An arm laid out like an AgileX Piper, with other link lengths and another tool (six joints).
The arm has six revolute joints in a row. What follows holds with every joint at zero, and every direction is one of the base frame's.
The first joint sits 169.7 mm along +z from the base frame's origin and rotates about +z.
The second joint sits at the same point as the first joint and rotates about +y.
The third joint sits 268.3 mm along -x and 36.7 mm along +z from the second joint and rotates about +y.
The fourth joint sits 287.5 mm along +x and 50.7 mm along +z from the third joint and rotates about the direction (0.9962, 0, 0.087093).
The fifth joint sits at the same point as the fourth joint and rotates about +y.
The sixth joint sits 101.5 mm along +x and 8.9 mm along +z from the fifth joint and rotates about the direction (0.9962, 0, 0.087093).
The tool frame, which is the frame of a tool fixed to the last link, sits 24.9 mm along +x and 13 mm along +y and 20.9 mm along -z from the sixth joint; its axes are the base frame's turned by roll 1.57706, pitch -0.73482 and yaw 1.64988 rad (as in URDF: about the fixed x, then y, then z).
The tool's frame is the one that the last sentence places.
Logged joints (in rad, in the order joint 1, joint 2, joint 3, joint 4, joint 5, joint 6), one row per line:
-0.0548, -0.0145, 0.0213, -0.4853, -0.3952, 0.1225
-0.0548, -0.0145, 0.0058, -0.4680, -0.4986, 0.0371
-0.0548, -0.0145, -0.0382, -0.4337, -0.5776, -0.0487
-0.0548, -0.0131, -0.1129, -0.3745, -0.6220, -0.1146
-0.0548, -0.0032, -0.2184, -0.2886, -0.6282, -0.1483
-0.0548, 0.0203, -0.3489, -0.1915, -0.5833, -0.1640
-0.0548, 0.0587, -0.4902, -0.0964, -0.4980, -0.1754
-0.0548, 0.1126, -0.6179, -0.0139, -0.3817, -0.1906
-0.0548, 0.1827, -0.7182, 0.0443, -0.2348, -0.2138
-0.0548, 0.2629, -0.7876, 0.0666, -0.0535, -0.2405
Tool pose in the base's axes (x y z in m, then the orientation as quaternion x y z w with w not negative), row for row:
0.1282, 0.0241, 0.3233, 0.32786, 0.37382, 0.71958, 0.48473
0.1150, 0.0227, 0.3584, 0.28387, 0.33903, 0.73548, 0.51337
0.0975, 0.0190, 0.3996, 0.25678, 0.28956, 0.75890, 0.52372
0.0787, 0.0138, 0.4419, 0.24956, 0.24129, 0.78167, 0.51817
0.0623, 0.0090, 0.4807, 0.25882, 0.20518, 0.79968, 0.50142
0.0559, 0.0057, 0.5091, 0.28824, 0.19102, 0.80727, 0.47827
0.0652, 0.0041, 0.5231, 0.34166, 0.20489, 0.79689, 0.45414
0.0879, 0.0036, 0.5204, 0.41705, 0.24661, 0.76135, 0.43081
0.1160, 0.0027, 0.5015, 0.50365, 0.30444, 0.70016, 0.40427
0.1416, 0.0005, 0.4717, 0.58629, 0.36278, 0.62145, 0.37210
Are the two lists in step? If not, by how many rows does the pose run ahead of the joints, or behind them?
The pose runs 2 rows ahead of the joints: the pose in row i belongs to the joints in row i + 2.
